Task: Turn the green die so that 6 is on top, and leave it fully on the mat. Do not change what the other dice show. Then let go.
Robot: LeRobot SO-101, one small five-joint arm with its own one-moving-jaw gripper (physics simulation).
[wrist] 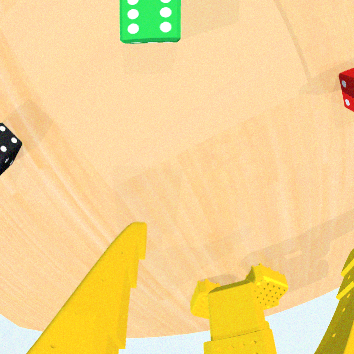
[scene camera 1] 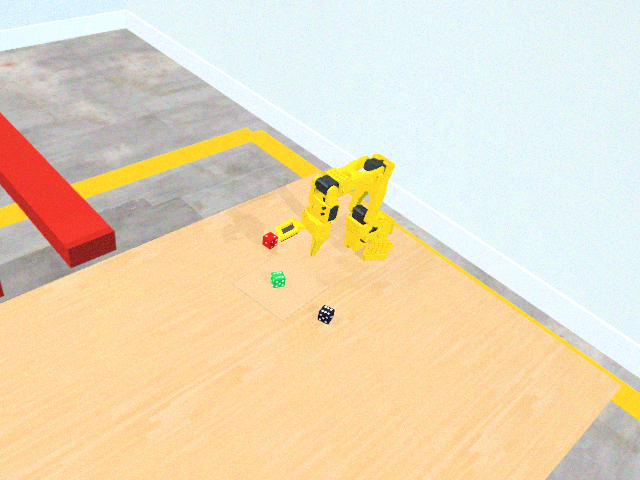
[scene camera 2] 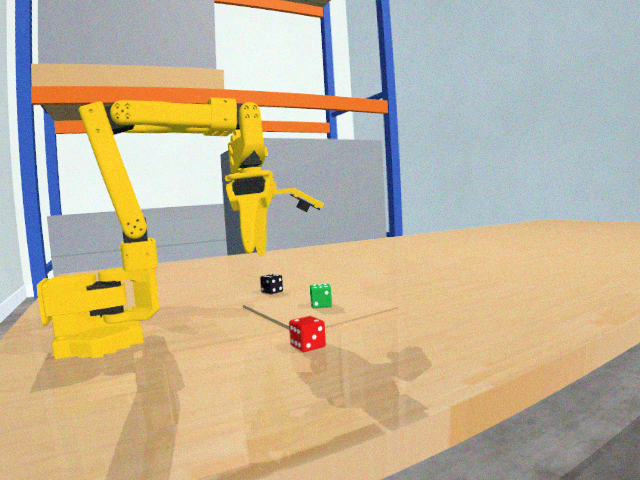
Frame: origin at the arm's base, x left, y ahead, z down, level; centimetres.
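Seen in the pictures: end effector, tool point: (wrist: 145, 235) (scene camera 1: 312, 253) (scene camera 2: 261, 252); arm's base, origin of the base link: (wrist: 233, 283) (scene camera 1: 361, 249) (scene camera 2: 118, 337).
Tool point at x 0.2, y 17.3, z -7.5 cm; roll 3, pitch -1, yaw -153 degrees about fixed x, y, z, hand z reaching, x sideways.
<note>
Offsets run from my tool point to a thing's top centre. Level surfaces: height alone.
The green die {dx -2.6, dy +6.4, dz +4.6 cm} (scene camera 1: 278, 279) (scene camera 2: 320, 296) (wrist: 150, 22) sits flat on the thin, pale square mat {dx -1.8, dy +6.1, dz +7.1 cm} (scene camera 1: 255, 287) (scene camera 2: 289, 312) (wrist: 200, 100), inside its edges. Its top face shows 6, two rows of three dots; in scene camera 2 a side face shows 2. The die is cut off by the top of the wrist view. My gripper (scene camera 1: 313, 251) (scene camera 2: 255, 251) (wrist: 245, 240) is open and empty, with a wide gap between the jaws. It hangs well above the table, on the base side of the green die and apart from it.
A red die {dx -13.5, dy -0.7, dz +5.0 cm} (scene camera 1: 269, 240) (scene camera 2: 307, 333) (wrist: 348, 92) sits off the mat, near one corner. A black die {dx +10.4, dy +4.8, dz +5.0 cm} (scene camera 1: 325, 314) (scene camera 2: 271, 284) (wrist: 7, 145) sits off the mat on the other side. The wooden table {dz +7.5 cm} (scene camera 1: 258, 387) (scene camera 2: 516, 310) carries the arm's base.
</note>
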